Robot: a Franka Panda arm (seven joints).
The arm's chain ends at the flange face. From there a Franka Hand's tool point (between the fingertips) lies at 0.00 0.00 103.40 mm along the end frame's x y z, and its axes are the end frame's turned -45 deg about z.
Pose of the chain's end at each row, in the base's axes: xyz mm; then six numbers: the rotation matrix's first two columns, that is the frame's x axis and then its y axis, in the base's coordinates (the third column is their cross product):
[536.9 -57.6 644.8 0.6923 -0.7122 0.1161 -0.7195 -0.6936 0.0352]
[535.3 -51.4 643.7 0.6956 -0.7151 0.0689 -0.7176 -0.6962 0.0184]
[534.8 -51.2 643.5 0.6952 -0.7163 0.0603 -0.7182 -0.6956 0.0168]
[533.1 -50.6 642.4 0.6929 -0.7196 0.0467 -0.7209 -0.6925 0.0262]
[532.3 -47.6 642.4 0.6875 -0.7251 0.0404 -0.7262 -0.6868 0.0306]
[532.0 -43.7 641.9 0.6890 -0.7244 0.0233 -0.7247 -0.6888 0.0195]
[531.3 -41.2 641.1 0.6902 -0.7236 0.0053 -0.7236 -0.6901 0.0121]
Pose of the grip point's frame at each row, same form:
[542.6 -68.8 542.2 0.9983 -0.0132 0.0572 -0.0192 -0.9941 0.1070]
[538.9 -57.8 540.6 0.9993 -0.0134 0.0357 -0.0156 -0.9979 0.0617]
[537.9 -56.9 540.3 0.9994 -0.0146 0.0308 -0.0163 -0.9984 0.0545]
[534.5 -56.0 539.1 0.9997 -0.0192 0.0145 -0.0198 -0.9985 0.0515]
[532.9 -52.8 539.1 0.9996 -0.0271 0.0069 -0.0274 -0.9984 0.0502]
[532.2 -46.8 538.5 0.9996 -0.0252 0.0027 -0.0252 -0.9993 0.0303]
[530.8 -42.5 537.7 0.9997 -0.0237 -0.0048 -0.0236 -0.9996 0.0123]

